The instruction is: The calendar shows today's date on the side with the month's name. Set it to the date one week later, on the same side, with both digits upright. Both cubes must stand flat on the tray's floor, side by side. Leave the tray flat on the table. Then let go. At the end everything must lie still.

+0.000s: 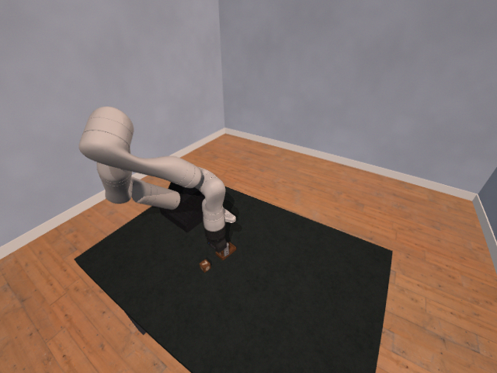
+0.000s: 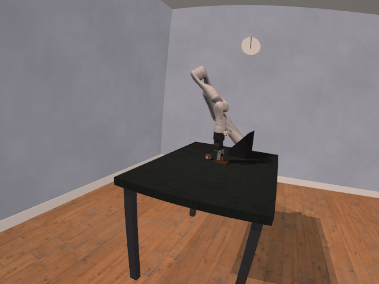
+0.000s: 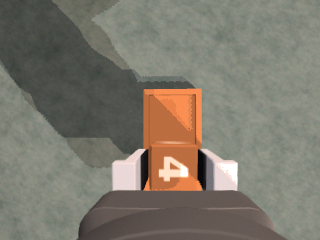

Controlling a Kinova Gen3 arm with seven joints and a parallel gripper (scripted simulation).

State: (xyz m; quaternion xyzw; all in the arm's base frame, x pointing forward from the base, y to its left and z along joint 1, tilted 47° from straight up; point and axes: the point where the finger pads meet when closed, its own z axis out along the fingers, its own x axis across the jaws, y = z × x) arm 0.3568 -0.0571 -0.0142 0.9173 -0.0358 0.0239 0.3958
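Now: hand 1 cm above the orange cube. Also, from my hand: orange-brown tray: 2 cm to the left, 3 cm below.
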